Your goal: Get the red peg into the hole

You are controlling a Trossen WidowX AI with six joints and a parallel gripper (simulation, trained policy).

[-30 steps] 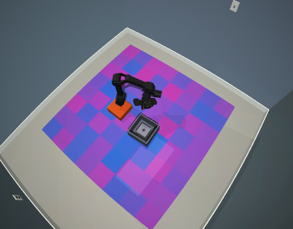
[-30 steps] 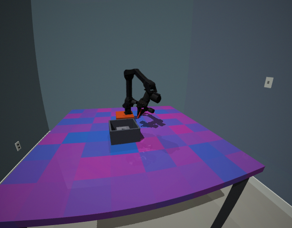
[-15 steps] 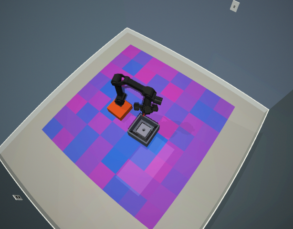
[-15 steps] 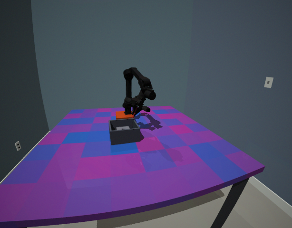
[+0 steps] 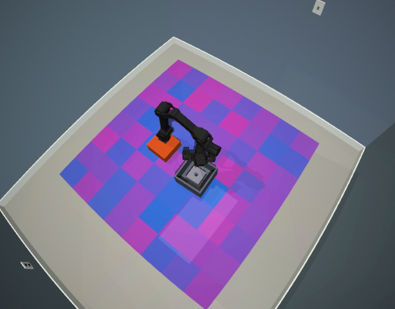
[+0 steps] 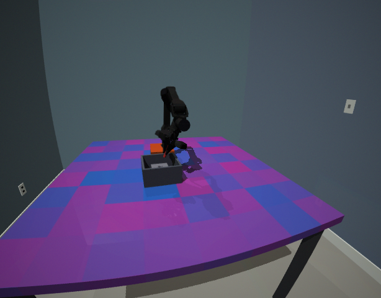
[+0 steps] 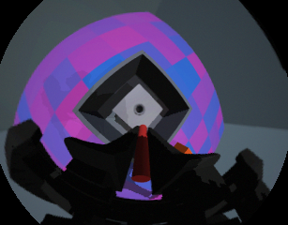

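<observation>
The red peg lies 2 cm above my gripper tip and 1 cm to the left of it. The rest, counted from my gripper tip: light grey plate (8 cm below, 3 cm to the right, 1 cm ahead); then dark grey box (10 cm below, 3 cm to the right, 1 cm ahead).
</observation>
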